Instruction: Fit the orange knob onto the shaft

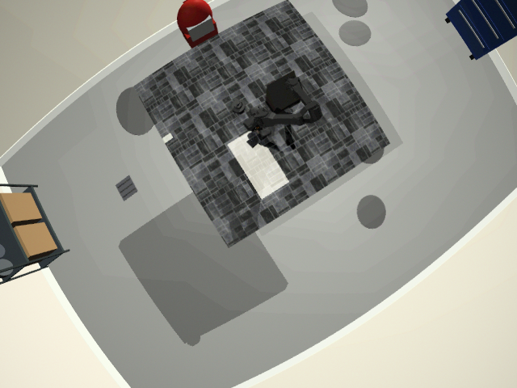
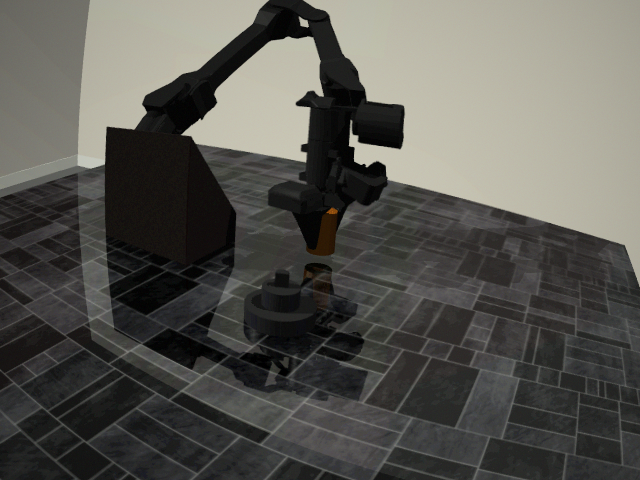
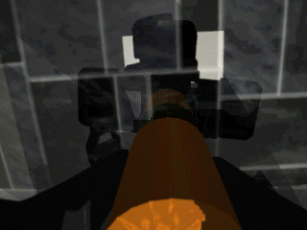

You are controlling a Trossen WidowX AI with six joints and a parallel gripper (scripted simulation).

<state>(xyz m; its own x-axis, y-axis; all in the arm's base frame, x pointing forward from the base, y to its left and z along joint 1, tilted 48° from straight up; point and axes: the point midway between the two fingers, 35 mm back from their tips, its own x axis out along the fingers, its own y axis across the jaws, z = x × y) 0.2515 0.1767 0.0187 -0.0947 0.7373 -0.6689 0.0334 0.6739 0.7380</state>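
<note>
Right now the round pedestal is 18 cm to the right of my gripper tip, 6 cm ahead of it and 1 cm above it. Round my gripper tip: orange knob: 2 cm above.
</note>
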